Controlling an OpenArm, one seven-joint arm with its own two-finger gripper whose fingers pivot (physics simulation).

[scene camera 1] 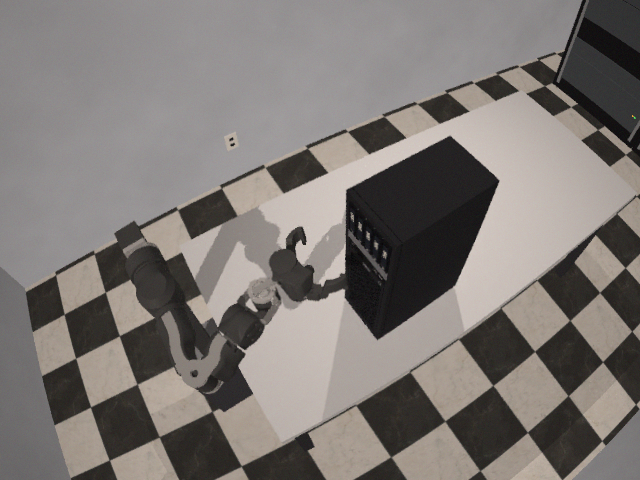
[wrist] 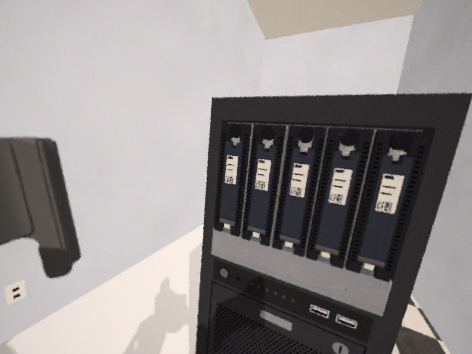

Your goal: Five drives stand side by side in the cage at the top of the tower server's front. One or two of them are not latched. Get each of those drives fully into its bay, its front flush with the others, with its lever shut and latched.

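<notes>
The black tower server (scene camera 1: 429, 206) (wrist: 340, 107) stands upright on the table. Five drives with dark blue fronts and white labels stand side by side in its top cage: leftmost (wrist: 229, 202), second (wrist: 260, 207), middle (wrist: 292, 215), fourth (wrist: 331, 227), rightmost (wrist: 376, 237). In the wrist view their fronts look level with one another and their levers lie flat; whether each is latched cannot be told. My gripper (scene camera 1: 324, 261) is wide open and empty, in front of the server. One finger (wrist: 52, 210) shows at the left of the wrist view, apart from the drives; the other is outside that view.
The server stands on a white table (scene camera 1: 537, 149). A silver strip (wrist: 300, 270) runs under the drives, above the front panel's button and ports. A wall socket (scene camera 1: 231, 141) (wrist: 15, 292) is on the grey wall. A dark rack (scene camera 1: 599, 87) stands at the far right.
</notes>
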